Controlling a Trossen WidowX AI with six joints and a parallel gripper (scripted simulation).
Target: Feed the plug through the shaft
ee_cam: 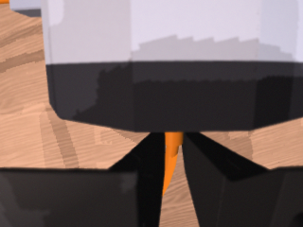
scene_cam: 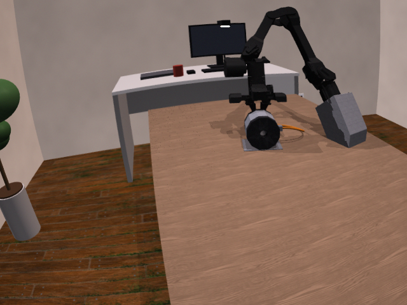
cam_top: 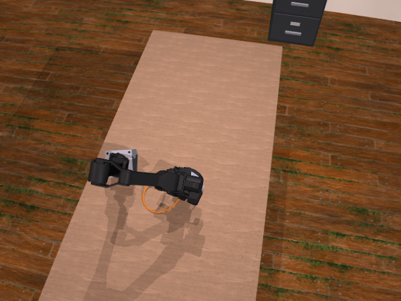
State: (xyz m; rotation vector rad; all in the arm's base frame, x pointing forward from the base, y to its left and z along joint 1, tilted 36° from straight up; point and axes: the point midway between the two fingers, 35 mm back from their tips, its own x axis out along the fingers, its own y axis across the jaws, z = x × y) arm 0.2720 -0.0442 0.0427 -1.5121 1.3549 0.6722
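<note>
The grey plug is 30 mm to the left of my hand, 30 mm below it and 10 mm ahead of it.
</note>
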